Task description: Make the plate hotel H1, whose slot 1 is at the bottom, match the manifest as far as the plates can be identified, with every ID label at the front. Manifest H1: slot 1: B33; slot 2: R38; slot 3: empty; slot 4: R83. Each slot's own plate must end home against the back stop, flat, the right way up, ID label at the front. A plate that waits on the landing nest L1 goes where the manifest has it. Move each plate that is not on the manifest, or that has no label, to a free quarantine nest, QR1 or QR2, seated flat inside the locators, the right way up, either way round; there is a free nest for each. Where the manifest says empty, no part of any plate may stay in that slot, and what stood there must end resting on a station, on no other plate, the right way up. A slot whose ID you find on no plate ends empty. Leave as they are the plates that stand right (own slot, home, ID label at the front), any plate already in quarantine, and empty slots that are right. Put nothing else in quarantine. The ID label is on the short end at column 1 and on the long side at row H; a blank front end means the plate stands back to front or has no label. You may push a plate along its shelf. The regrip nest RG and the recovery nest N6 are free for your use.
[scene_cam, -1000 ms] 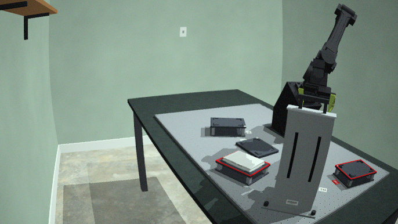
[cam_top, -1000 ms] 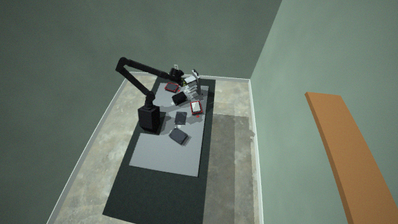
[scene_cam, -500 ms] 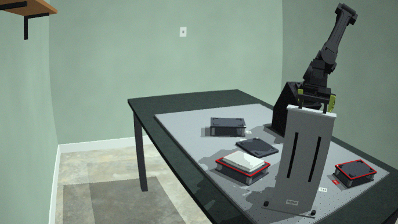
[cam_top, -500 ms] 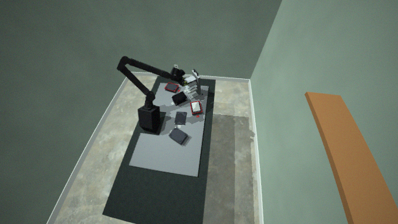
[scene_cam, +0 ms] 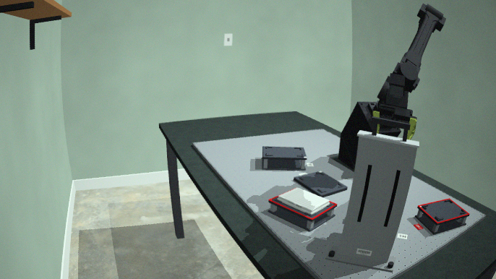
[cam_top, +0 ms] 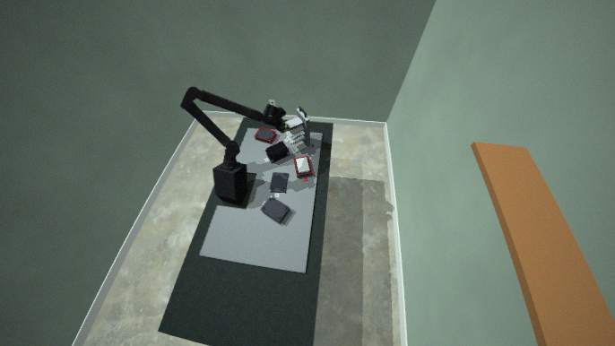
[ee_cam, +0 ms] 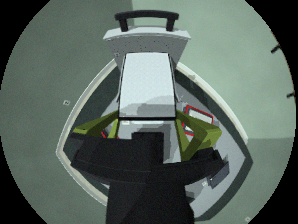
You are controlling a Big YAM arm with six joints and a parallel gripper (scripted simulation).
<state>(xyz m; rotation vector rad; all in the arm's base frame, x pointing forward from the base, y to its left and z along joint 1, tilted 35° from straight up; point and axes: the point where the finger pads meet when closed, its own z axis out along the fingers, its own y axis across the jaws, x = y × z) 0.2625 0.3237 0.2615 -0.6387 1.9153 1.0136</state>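
The plate is 11 cm below my hand, 4 cm to the left of it and 4 cm ahead of it. Round my hand: N6 label (44 cm to the right, 26 cm below, 5 cm ahead); then plate hotel H1 (11 cm below, 10 cm to the left, 9 cm ahead).
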